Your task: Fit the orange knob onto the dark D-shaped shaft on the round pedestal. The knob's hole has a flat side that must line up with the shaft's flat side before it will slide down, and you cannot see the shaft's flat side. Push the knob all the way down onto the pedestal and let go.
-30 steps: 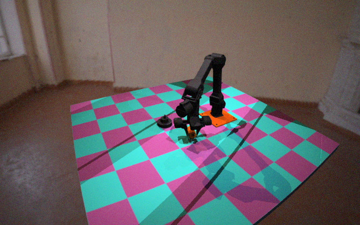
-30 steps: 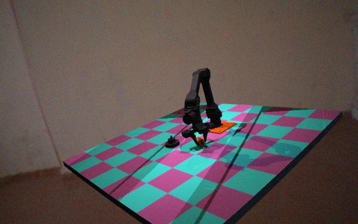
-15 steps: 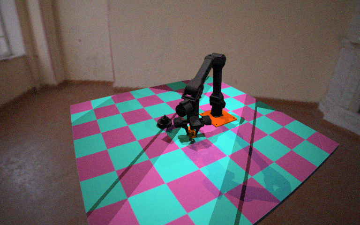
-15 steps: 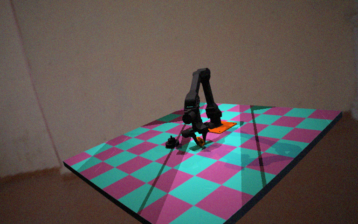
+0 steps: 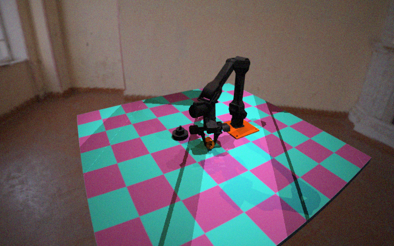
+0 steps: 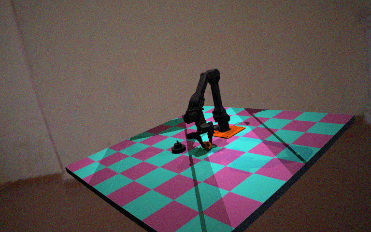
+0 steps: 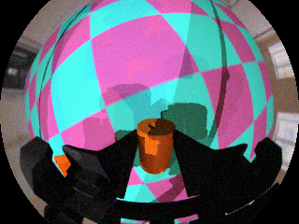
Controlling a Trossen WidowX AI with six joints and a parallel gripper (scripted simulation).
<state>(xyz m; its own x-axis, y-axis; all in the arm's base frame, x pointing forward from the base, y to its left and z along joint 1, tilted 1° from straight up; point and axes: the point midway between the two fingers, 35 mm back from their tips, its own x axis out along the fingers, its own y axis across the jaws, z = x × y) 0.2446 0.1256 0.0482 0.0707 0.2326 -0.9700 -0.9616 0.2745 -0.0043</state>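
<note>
Now: gripper tip 9 cm short of the round pedestal, 17 cm to the left of it and 1 cm below it. Round my gripper tip: orange knob: 2 cm to the right, 1 cm above.
</note>
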